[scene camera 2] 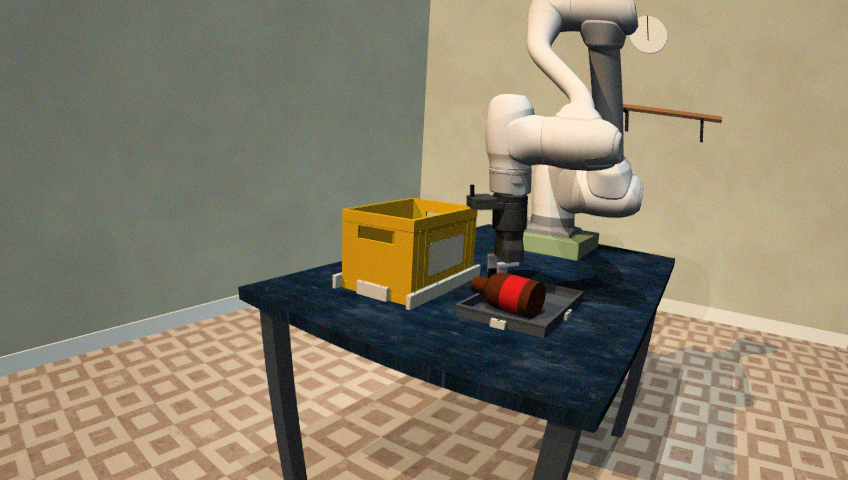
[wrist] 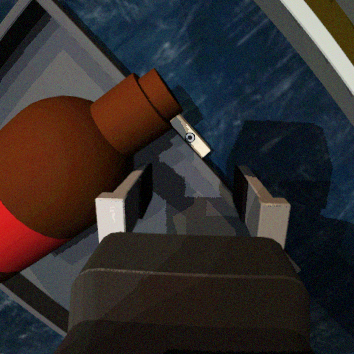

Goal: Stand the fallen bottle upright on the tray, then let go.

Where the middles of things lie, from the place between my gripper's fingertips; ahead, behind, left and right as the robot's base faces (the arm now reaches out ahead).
Now: hand 6 cm short of the brown bottle [scene camera 2: 522, 296], 5 cm to the right of it and 2 cm below it.
